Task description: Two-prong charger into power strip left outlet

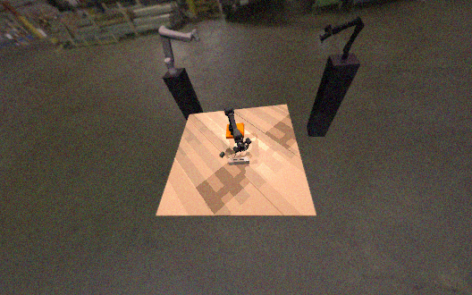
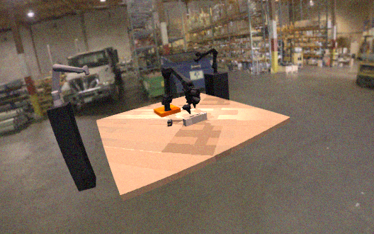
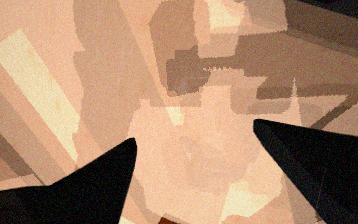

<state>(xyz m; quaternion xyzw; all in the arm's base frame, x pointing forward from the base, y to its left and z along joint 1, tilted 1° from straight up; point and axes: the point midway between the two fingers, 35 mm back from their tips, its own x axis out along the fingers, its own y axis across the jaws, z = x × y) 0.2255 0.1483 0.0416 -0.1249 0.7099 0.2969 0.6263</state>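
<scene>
Now: the black two-prong charger 80 mm ahead of my gripper tip, 240 mm to the right of it and 30 mm below it.
</scene>
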